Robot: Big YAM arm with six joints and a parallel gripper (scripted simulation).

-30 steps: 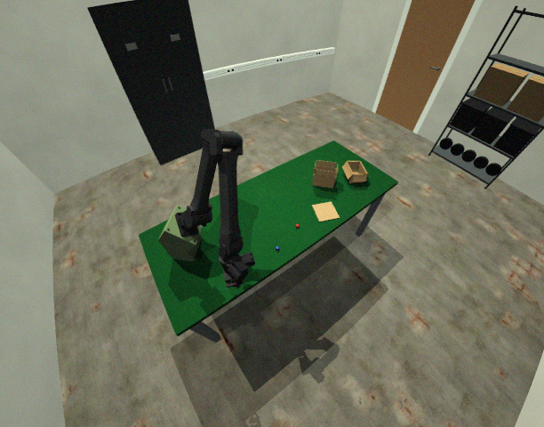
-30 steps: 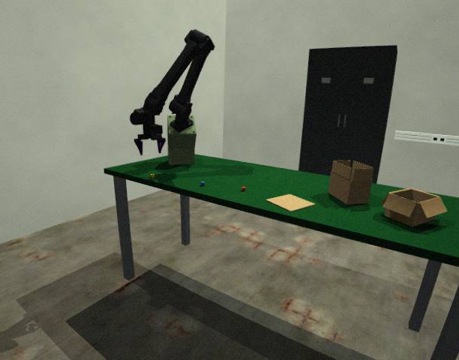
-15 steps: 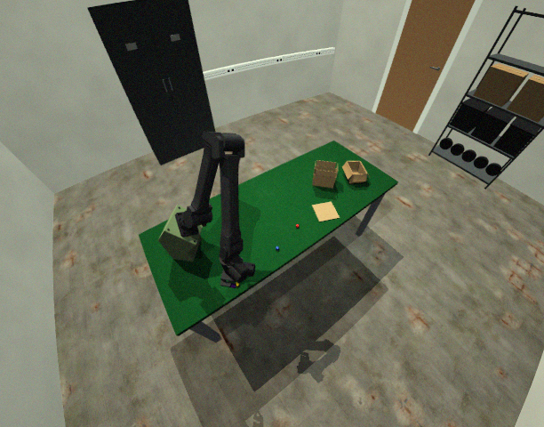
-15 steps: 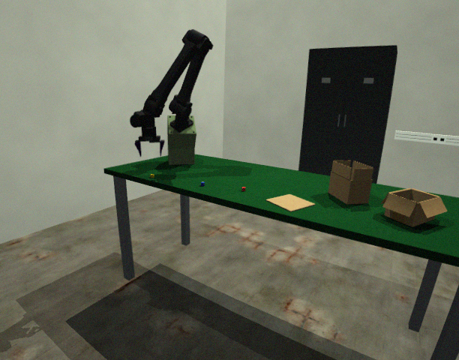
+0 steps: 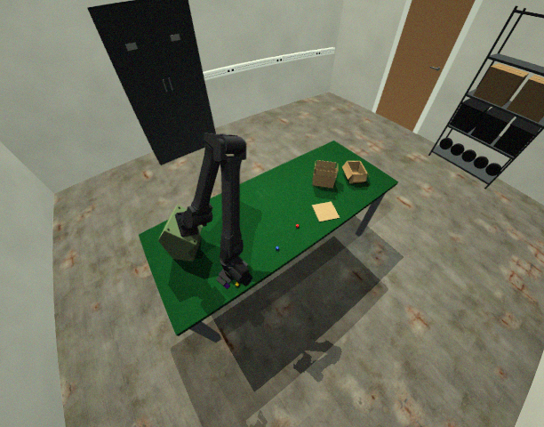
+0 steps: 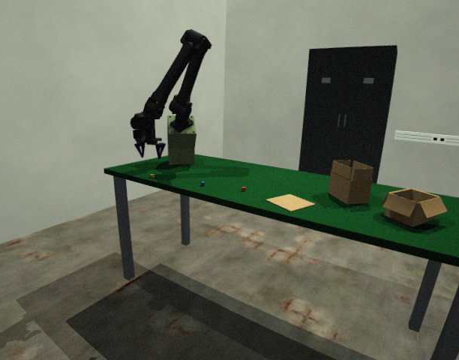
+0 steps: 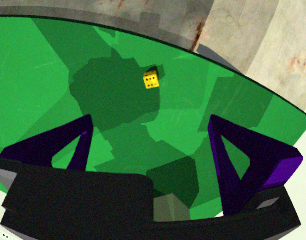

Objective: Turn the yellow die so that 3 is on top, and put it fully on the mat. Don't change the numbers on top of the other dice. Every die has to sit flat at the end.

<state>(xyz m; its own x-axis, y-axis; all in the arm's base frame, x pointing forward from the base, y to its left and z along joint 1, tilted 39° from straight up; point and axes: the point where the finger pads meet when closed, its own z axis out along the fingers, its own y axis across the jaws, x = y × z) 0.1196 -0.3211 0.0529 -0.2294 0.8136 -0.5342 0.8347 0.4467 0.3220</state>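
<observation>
The yellow die is 10 cm below my hand. The rest, counted from my hand: tan mat 71 cm ahead, 11 cm below, 6 cm to the left; then red die 49 cm ahead, 10 cm below, 8 cm to the left; then blue die 29 cm ahead, 10 cm below, 4 cm to the left.
</observation>
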